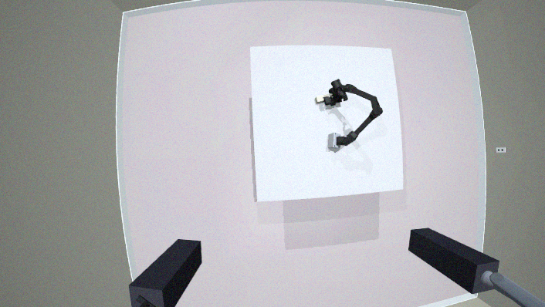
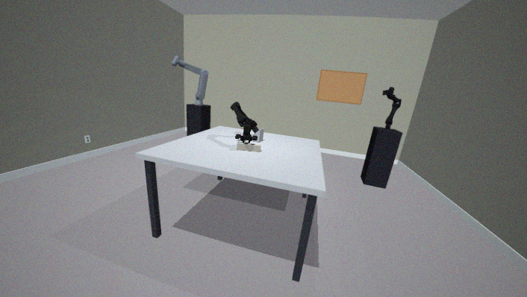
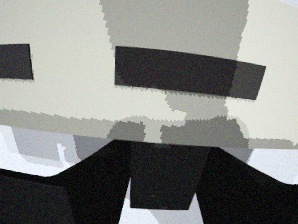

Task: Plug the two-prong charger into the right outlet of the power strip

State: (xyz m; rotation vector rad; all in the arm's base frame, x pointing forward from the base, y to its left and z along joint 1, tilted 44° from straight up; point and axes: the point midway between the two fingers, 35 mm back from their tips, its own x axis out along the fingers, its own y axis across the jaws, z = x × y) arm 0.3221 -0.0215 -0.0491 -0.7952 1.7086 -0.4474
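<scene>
Right now the dark charger is 20 mm ahead of my gripper tip and 10 mm above it.
</scene>
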